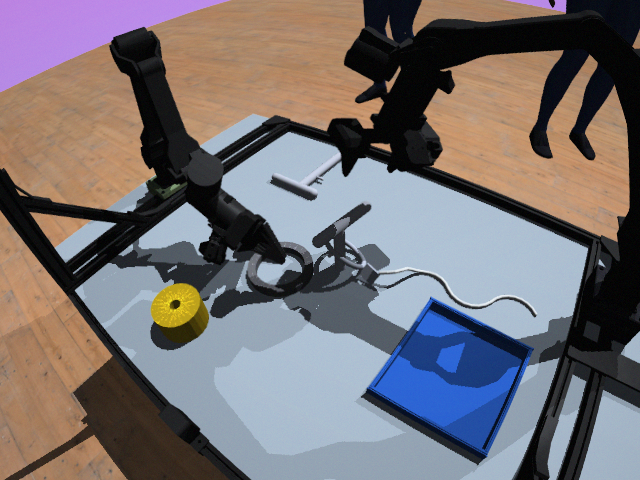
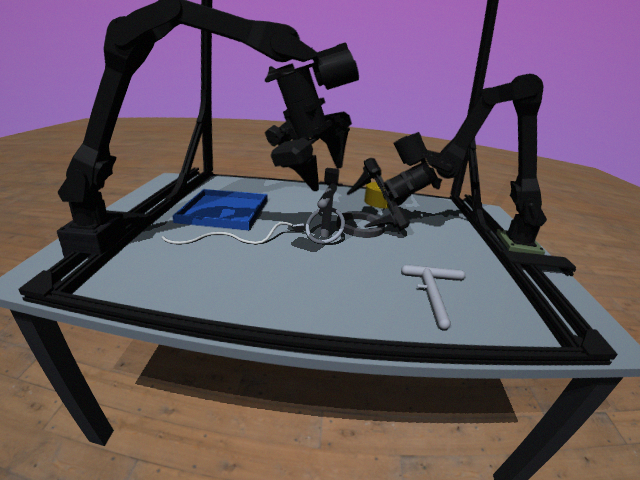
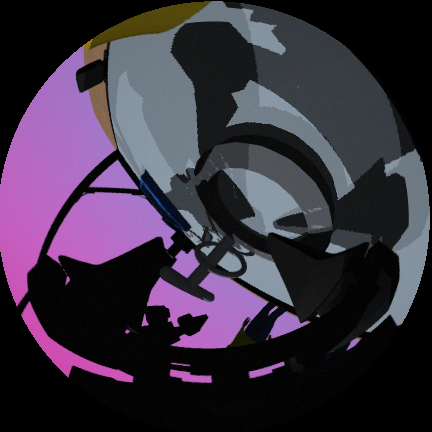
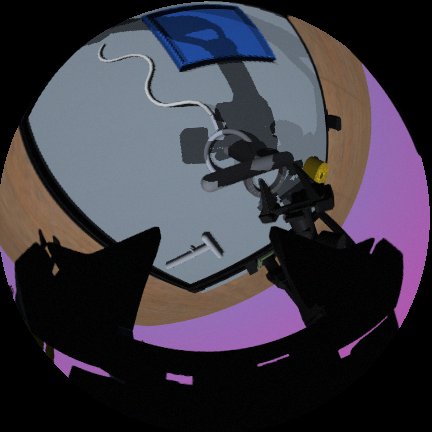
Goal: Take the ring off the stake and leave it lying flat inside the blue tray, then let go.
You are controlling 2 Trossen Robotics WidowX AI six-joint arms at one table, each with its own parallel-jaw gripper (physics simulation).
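Frame: origin at the left arm's base, x right, y ahead, z up, level; centimetres.
Seen in the pictures: left gripper, fingertip midpoint: (image 1: pixel 284 259) (image 2: pixel 355 210) (image 3: pixel 215 240) (image 4: pixel 275 172); right gripper, fingertip midpoint: (image 1: pixel 367 173) (image 2: pixel 328 178) (image 3: pixel 196 321) (image 4: pixel 216 232); left arm's base at its link origin: (image 2: pixel 520 239) (image 4: pixel 267 259); right arm's base at its link origin: (image 1: pixel 620 292) (image 2: pixel 90 221) (image 3: pixel 177 245).
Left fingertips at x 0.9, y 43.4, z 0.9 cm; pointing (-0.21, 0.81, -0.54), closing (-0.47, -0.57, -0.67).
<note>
Offsets run from my left fingertips to a thing's middle. "*": to the spot under its first point.
A T-shaped stake {dx -8.4, dy +6.3, dz -1.6 cm} (image 1: pixel 342 224) (image 2: pixel 328 210) (image 4: pixel 238 171) (image 3: pixel 189 282) stands upright mid-table. A thin pale ring {dx -8.6, dy +7.7, dz -1.4 cm} (image 1: pixel 358 262) (image 2: pixel 310 233) (image 4: pixel 211 158) lies around its base, tied to a white rope {* dx -13.9, dy +27.9, dz -3.5 cm} (image 1: pixel 461 300) (image 2: pixel 218 234) (image 4: pixel 149 80). A thick dark grey ring {dx +0.1, dy -1.7, dz -3.4 cm} (image 1: pixel 304 262) (image 2: pixel 361 231) (image 3: pixel 289 160) lies flat on the table beside the stake. My left gripper (image 1: pixel 277 254) (image 2: pixel 370 207) (image 3: pixel 215 240) is open and empty, low at that thick ring's rim. My right gripper (image 1: pixel 368 171) (image 2: pixel 325 176) (image 4: pixel 216 232) is open and empty, hanging above the stake. The blue tray {dx -1.4, dy +33.8, dz -3.0 cm} (image 1: pixel 477 326) (image 2: pixel 218 221) (image 4: pixel 241 40) is empty.
A yellow cylinder {dx +19.4, dy -6.8, dz -1.6 cm} (image 1: pixel 182 314) (image 2: pixel 374 196) (image 4: pixel 316 169) stands near the left arm. A loose grey T-piece {dx -26.7, dy -17.7, dz -3.1 cm} (image 1: pixel 296 186) (image 2: pixel 434 290) (image 4: pixel 193 252) lies flat on the table. A black frame rims the table.
</note>
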